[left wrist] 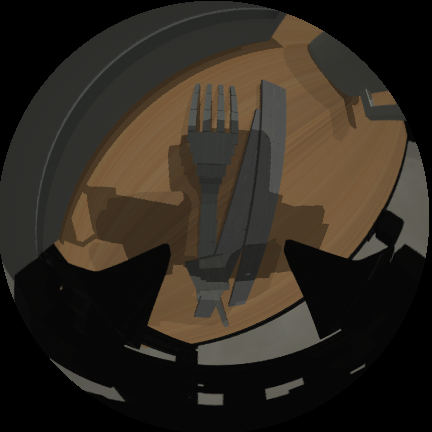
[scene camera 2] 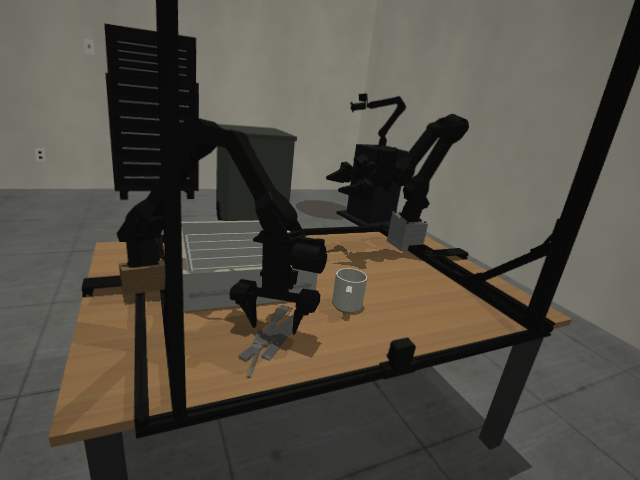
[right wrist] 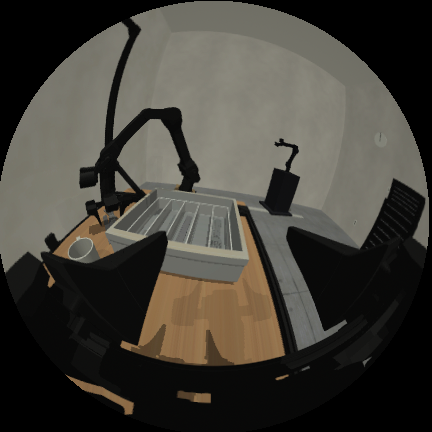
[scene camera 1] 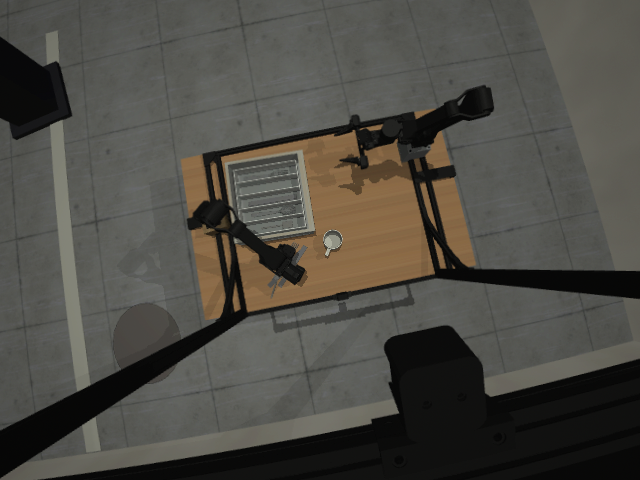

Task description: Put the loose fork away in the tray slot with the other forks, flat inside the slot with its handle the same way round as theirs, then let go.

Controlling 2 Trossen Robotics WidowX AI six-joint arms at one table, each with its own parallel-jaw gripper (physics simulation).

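The loose fork (left wrist: 207,147) (scene camera 2: 282,311) lies on the table by the tray, its tines toward the tray. In the left wrist view a grey piece (left wrist: 207,267) crosses over its handle, and two knife-like blades (left wrist: 272,125) (left wrist: 240,200) lie close beside it. My left gripper (left wrist: 228,248) (scene camera 2: 274,329) is open and empty above this pile, its fingers on either side of the handles. The tray (scene camera 1: 308,196) (right wrist: 200,265) has several long slots with cutlery; which slot holds forks is too small to tell. My right gripper (right wrist: 228,235) (scene camera 2: 334,184) (scene camera 1: 338,147) is open and empty, raised beyond the tray.
A pale mug (scene camera 1: 332,240) (scene camera 2: 349,291) (left wrist: 340,65) (right wrist: 82,250) stands to the right of the cutlery pile, near the tray's corner. A black frame runs along the table edges, with an upright post (scene camera 2: 173,310) at the front left in scene camera 2.
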